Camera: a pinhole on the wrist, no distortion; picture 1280 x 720 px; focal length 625.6 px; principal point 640.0 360.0 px. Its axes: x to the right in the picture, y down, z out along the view. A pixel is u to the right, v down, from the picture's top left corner.
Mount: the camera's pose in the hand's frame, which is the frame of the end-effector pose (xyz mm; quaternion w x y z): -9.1 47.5 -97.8 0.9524 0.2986 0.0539 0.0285
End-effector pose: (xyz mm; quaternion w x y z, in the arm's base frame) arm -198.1 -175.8 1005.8 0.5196 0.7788 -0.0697 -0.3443
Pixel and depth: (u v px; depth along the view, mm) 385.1 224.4 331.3
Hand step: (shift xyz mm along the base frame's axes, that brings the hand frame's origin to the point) -216.2 33.4 -165.1
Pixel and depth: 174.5 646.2 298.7
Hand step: -303.5 -80.3 12.6
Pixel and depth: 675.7 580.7 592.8
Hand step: -265.8 -373.9 -251.4
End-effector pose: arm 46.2 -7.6 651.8 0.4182 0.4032 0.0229 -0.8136
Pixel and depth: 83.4 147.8 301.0
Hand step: -155.2 263.7 166.6
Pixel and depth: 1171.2 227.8 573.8
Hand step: -576.3 -241.4 -294.2
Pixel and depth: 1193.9 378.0 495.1
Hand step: -461.8 -305.9 -195.9
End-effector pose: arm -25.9 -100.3 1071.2 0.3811 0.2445 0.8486 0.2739
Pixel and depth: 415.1 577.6 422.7
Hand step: 317.7 -35.9 -189.7
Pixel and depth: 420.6 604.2 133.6
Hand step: 61.4 -5.1 2.6
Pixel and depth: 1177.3 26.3 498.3
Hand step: -275.8 30.1 -584.4
